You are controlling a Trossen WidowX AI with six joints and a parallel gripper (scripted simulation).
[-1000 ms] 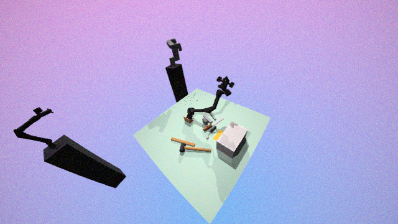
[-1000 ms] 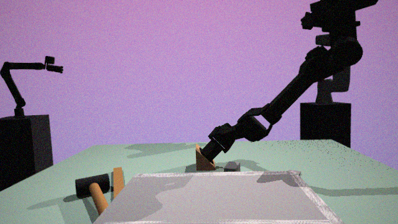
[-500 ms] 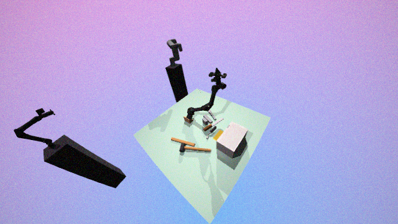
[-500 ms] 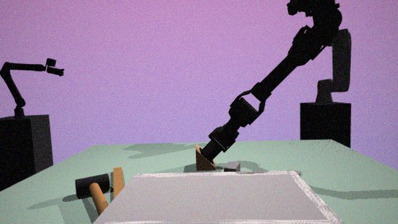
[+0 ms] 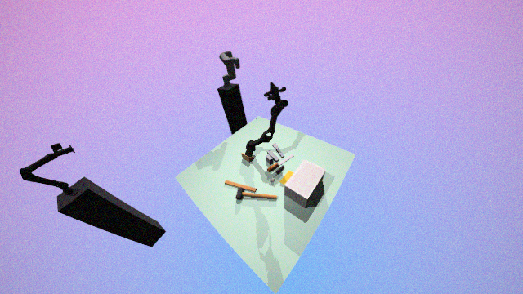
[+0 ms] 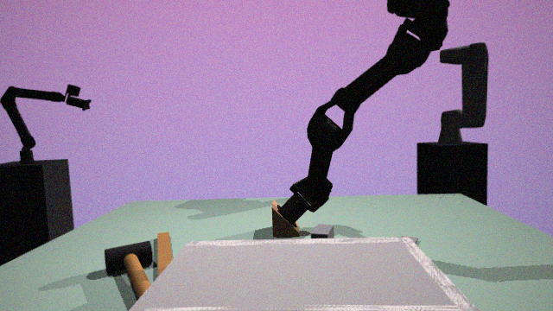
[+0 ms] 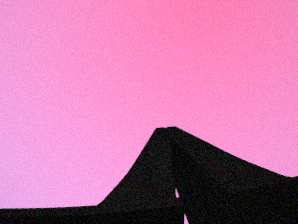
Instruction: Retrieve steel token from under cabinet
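The small grey piece lies 210 mm ahead of my gripper tip, 440 mm to the right of it and 660 mm below it. The rest, counted from my gripper tip: grey tool (60 mm ahead, 80 mm to the right, 660 mm below); then flat wooden stick (20 mm behind, 630 mm to the right, 660 mm below); then grey block (80 mm ahead, 260 mm to the right, 640 mm below).
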